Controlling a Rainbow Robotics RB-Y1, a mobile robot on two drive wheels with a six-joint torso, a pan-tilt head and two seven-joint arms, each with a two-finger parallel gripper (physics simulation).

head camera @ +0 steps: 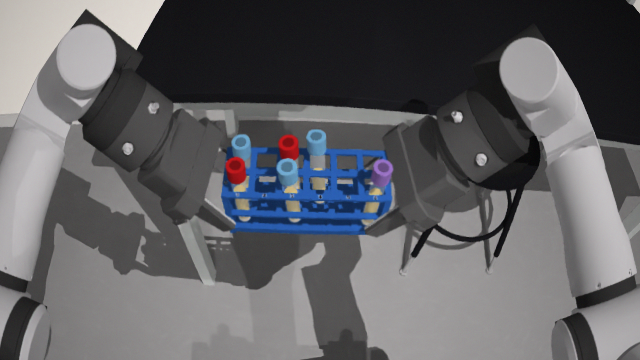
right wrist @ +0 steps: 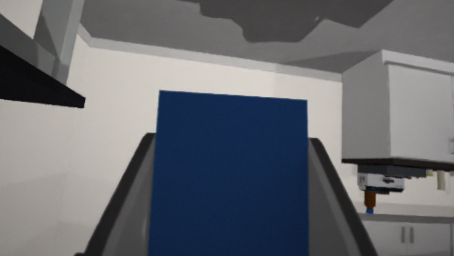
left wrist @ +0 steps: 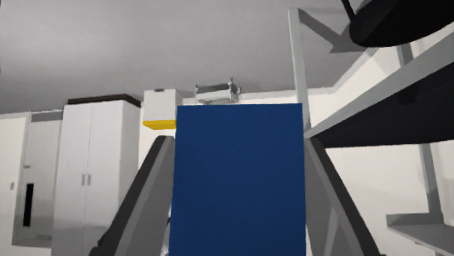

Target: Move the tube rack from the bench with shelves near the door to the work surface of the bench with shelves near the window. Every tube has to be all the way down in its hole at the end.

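Places are measured from the robot's base along level axes (x ahead, y left, z up), in millimetres.
Where they show: left gripper, between the fingertips: (head camera: pixel 236 201) (left wrist: pixel 236 150); right gripper, between the fingertips: (head camera: pixel 365 205) (right wrist: pixel 231 149).
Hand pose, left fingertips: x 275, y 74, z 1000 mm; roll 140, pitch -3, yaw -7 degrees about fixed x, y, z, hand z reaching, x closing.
Note:
Each offset is from my left fingertips to the centre of the thing. "*": to the spot under its first point. Level surfaces: height alone.
The blue tube rack @(0 mm ahead, 78 mm right, 19 mm up) (head camera: pixel 305 231) (left wrist: pixel 240 200) (right wrist: pixel 231 200) is held up between both grippers over the floor, in front of a bench's black top @(85 mm down) (head camera: pixel 320 50); which bench cannot be told. My left gripper (head camera: pixel 226 191) (left wrist: pixel 236 150) is shut on one end. My right gripper (head camera: pixel 382 195) (right wrist: pixel 231 149) is shut on the other. The rack looks upright and holds two red-capped tubes @(18 mm back, 10 mm right, 41 mm up) (head camera: pixel 236 171) @(10 mm ahead, 63 mm right, 42 mm up) (head camera: pixel 288 147), three light-blue-capped tubes @(10 mm ahead, 12 mm right, 42 mm up) (head camera: pixel 241 147) @(17 mm back, 64 mm right, 41 mm up) (head camera: pixel 287 172) @(14 mm ahead, 91 mm right, 42 mm up) (head camera: pixel 316 142) and a purple-capped tube @(17 mm back, 149 mm right, 41 mm up) (head camera: pixel 382 173). The rightmost light-blue cap sits slightly higher; its seating is unclear.
A pale frame leg @(* 300 mm ahead, 224 mm left, 734 mm down) (head camera: pixel 197 250) stands below the left gripper. A round black seat @(* 499 mm ahead, 584 mm right, 440 mm down) (left wrist: pixel 400 22) shows at the left wrist view's top right. A white cupboard (left wrist: pixel 90 175) stands farther off. A wall cabinet (right wrist: pixel 420 110) hangs at the right wrist view's right.

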